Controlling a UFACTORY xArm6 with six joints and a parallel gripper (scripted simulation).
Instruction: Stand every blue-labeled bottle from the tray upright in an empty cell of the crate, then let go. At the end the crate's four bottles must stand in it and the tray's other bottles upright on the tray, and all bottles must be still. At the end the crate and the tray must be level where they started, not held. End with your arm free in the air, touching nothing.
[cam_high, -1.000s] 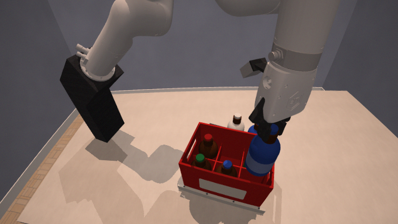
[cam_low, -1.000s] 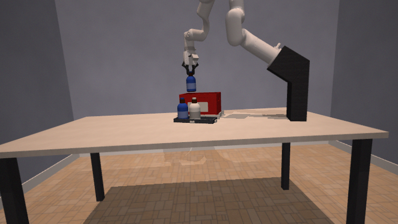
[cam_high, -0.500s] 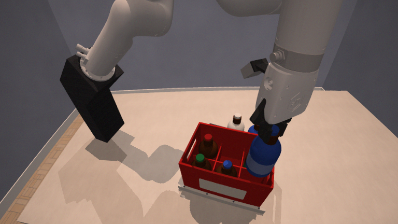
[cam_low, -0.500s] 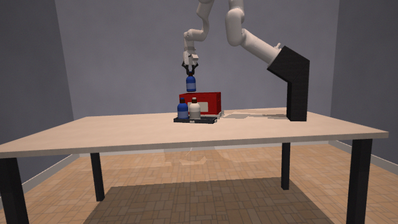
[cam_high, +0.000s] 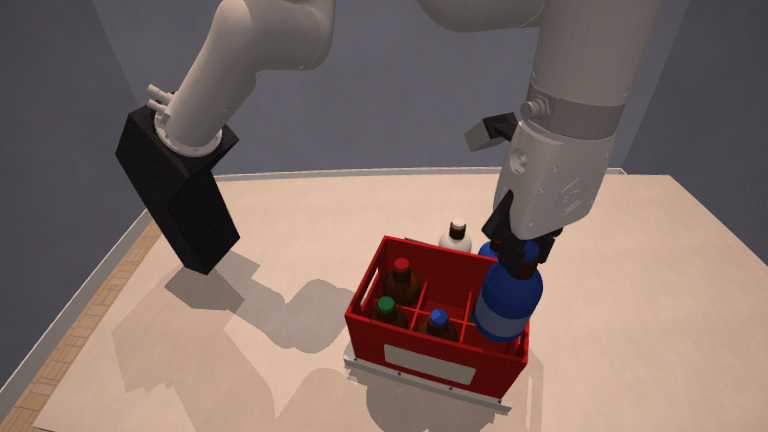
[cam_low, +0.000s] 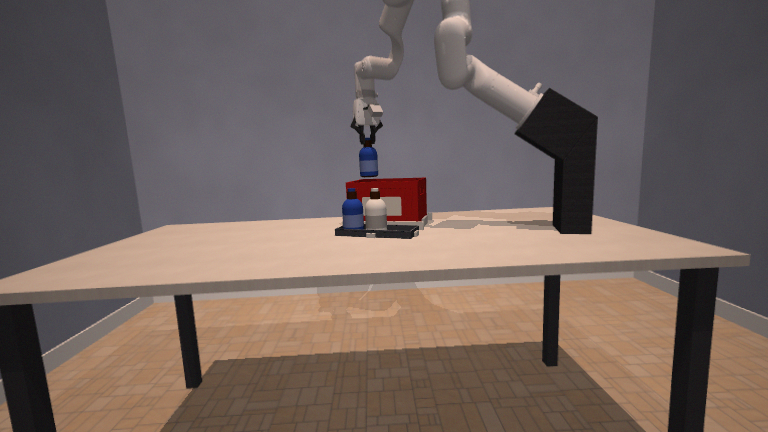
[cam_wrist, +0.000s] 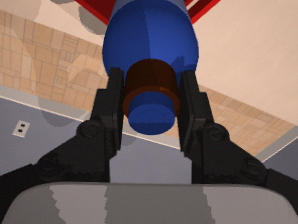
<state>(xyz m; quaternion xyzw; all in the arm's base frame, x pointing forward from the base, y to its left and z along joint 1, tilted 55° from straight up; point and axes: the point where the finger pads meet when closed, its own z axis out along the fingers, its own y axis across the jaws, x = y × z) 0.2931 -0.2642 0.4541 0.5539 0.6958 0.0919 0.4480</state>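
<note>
My hand is 40 mm past the crate, 90 mm to the right of it and 250 mm above it. Round my hand: dark tray: 80 mm ahead, 230 mm to the left, 320 mm below; white-labeled bottle: 80 mm ahead, 230 mm to the left, 250 mm below.
</note>
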